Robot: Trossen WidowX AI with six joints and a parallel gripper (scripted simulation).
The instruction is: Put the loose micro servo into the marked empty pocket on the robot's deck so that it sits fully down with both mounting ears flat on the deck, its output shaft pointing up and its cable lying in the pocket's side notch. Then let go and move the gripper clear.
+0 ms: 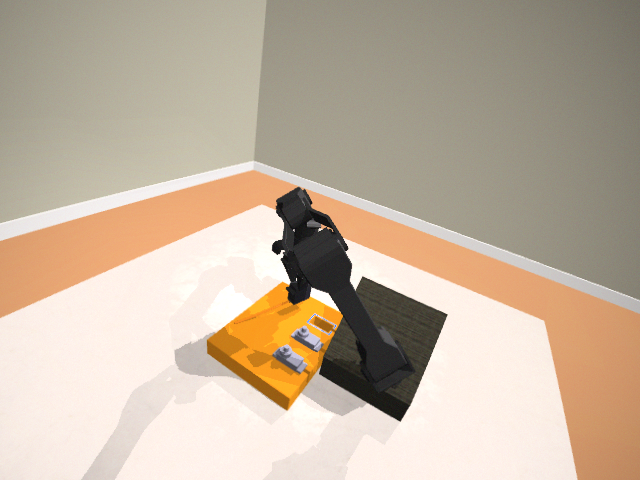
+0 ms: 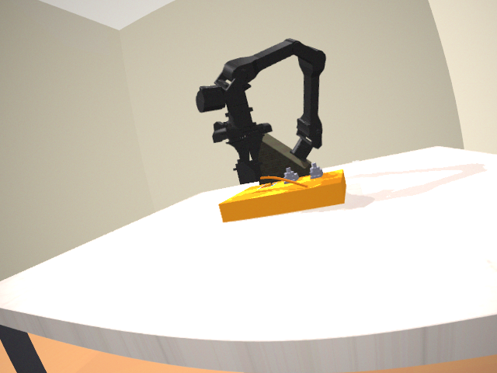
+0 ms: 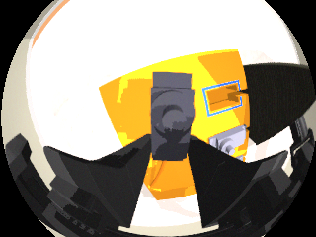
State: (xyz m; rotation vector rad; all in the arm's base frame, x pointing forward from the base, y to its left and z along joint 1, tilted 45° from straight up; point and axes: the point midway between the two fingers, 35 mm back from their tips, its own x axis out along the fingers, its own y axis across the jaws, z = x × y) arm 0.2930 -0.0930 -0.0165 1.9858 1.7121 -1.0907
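My gripper tip is 10 cm above the orange deck, 7 cm to the right of it and 2 cm short of it.
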